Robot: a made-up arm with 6 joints.
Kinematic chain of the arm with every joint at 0, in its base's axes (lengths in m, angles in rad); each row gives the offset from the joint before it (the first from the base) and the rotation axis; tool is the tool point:
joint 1: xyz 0 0 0.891 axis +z
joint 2: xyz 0.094 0 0 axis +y
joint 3: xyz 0 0 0.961 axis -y
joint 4: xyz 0 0 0.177 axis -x
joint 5: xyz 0.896 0 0 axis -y
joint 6: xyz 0.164 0 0 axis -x
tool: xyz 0 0 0
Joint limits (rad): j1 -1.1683..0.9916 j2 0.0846..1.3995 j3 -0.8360..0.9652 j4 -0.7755..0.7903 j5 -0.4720..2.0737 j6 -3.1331..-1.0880
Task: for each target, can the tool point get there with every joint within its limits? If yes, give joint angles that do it. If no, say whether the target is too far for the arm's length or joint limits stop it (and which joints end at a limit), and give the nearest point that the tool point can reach.
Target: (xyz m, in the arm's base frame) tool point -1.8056 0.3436 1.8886
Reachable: no: joint limits stop it (at a limit: joint 1, joint 2, joint 3, joint 4, joint 5) | nearest point 0.1778 0.4583 2.6556 | short by 2.130 m
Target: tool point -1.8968 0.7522 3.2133
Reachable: no: too far | nearest point 0.1824 0.4908 2.7131 | short by 2.154 m
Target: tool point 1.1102 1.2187 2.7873
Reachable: no: too far | nearest point 0.9168 1.0064 2.4369 | short by 0.453 m
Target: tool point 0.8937 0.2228 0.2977
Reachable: yes | joints 0.2443 1.0461 -0.6945 -0.3783 0.0001 -2.4332
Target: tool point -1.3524 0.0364 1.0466
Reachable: no: joint limits stop it (at a limit: joint 1, joint 2, joint 3, joint 5) | nearest point 0.1484 -0.4725 0.1603 | short by 1.816 m
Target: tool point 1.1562 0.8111 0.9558
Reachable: yes | joints 0.6165 0.5968 -0.4091 -0.0749 0.5792 -1.8457
